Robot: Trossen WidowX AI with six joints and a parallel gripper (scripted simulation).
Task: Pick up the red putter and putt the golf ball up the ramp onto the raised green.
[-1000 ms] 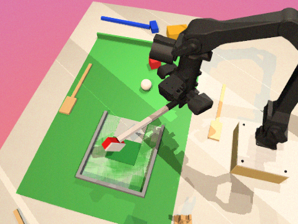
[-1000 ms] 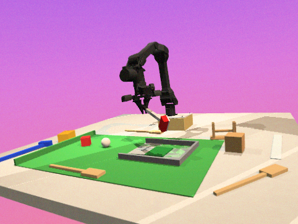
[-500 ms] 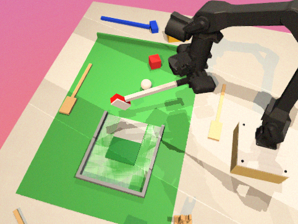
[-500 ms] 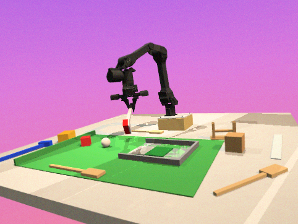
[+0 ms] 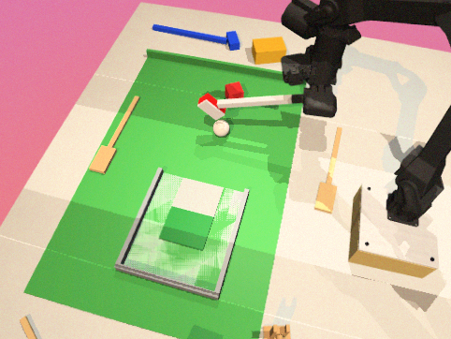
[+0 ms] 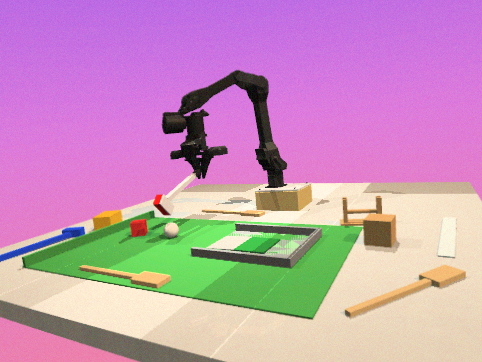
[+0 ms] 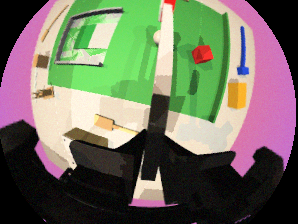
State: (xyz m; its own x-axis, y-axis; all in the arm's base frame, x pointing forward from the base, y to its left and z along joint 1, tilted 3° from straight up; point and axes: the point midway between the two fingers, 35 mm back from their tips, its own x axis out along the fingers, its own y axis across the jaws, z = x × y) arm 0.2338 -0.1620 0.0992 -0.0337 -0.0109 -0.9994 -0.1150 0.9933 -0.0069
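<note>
Right now the red putter is 12 cm ahead of my gripper tip and 2 cm to the left of it. The rest, counted from my gripper tip: white golf ball 20 cm ahead, 11 cm below, 2 cm to the left; green mat 25 cm ahead, 15 cm to the left, 14 cm below; red cube 20 cm ahead, 11 cm below, 10 cm to the right.
</note>
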